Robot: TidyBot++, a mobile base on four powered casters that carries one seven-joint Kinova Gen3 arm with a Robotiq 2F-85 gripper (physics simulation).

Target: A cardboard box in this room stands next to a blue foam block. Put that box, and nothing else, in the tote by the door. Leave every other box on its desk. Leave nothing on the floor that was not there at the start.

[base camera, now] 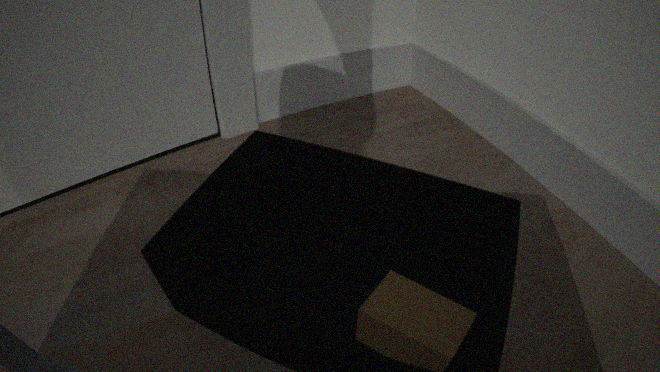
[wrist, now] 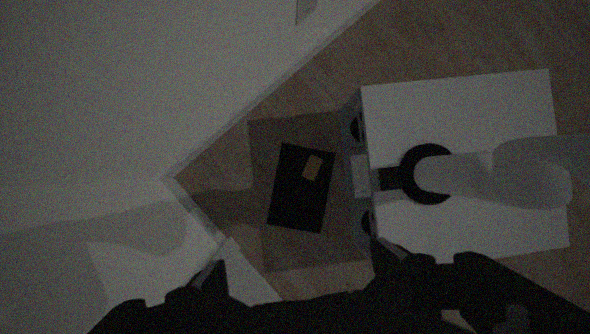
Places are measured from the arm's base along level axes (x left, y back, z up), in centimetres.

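Where they show: gripper, fingertip midpoint: (wrist: 299, 265); arm's base, origin of the base link: (wrist: 430, 174).
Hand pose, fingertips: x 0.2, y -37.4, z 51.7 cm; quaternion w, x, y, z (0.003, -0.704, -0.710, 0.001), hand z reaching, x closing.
Things, the pixels of their top centre, and the offset from my fingertips. "spot": a spot on its surface instead.
- brown cardboard box, middle of its top: (base camera: 420, 312) (wrist: 312, 167) dy +10.7, dx -5.3, dz -85.0 cm
- black tote, middle of its top: (base camera: 344, 230) (wrist: 301, 188) dy +5.2, dx +1.6, dz -81.3 cm
- wall corner with a baseboard, surface spot: (base camera: 392, 70) spot: dy -41.5, dx -4.1, dz -87.2 cm
A brown cardboard box (base camera: 414, 316) (wrist: 312, 168) sits inside the black tote (base camera: 200, 250) (wrist: 280, 210), toward one end of it. The tote stands on the wooden floor; its inside is too dark to show detail. My gripper (wrist: 299, 265) is open, its two dark fingers wide apart with nothing between them, at the bottom of the wrist view. It is high above the tote and apart from the box. The gripper does not show in the base view. The blue foam block does not show in either view.
A pale door (base camera: 100, 100) is behind the tote at the left of the base view. A wall corner with a baseboard (base camera: 392, 70) is close behind it. My white-topped base (wrist: 460, 110) stands beside the tote in the wrist view. The room is dim.
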